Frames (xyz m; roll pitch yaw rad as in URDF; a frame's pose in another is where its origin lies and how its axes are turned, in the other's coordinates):
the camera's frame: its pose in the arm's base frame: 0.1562 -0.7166 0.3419 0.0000 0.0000 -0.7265
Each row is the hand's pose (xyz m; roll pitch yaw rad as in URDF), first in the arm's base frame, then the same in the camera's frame.
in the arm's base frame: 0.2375 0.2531 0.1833 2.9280 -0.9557 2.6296
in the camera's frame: -0.5834 0.7789 -0.1586 2.9280 -0.9557 -2.9271
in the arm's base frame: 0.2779 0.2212 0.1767 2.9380 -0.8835 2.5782
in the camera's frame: -0.5320 0.7818 -0.1652 2.9380 -0.8835 -2.9785
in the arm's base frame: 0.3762 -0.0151 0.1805 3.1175 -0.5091 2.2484
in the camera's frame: -0.3015 0.6705 -0.1614 3.1175 -0.5091 2.9749
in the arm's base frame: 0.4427 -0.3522 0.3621 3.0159 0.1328 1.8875
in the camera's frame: -0.0279 0.4627 0.0202 3.0159 0.1328 2.6140
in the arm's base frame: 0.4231 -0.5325 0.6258 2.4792 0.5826 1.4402
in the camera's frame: 0.0772 0.3149 0.2839 2.4792 0.5826 2.1667
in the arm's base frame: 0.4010 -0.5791 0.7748 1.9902 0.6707 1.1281
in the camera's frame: 0.0917 0.2654 0.4329 1.9902 0.6707 1.8546
